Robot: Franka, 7 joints.
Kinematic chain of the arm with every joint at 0, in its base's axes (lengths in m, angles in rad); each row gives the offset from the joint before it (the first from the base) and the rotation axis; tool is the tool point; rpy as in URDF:
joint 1: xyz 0 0 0.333 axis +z
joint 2: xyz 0 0 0 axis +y
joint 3: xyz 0 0 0.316 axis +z
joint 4: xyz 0.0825 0 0 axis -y
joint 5: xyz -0.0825 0 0.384 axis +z
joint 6: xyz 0 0 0 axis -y
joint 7: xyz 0.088 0 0 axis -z
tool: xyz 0 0 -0.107 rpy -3.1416 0 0
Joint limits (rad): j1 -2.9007..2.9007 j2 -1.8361..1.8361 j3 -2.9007..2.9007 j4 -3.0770..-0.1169 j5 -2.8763..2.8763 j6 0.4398..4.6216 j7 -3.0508..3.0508
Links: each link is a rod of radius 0.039 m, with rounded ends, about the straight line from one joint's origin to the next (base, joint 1, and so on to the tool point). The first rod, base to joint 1, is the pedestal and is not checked.
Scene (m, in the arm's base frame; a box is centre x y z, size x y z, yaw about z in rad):
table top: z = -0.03
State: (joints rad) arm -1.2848 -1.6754 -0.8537 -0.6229 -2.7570 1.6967 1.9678
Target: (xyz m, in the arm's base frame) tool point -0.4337 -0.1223 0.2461
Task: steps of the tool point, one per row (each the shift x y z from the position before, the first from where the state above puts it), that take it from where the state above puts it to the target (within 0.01 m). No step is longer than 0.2 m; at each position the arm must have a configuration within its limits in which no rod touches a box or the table.
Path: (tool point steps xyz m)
1: -0.0968 -0.0853 0.0620
2: -0.0795 -0.1188 0.0274
3: -0.0503 -0.1402 -0.0071
4: -0.0116 -0.1480 -0.0363
5: 0.0321 -0.1419 -0.0553
6: 0.0758 -0.1232 -0.0611
7: 0.1137 -0.0945 -0.0534

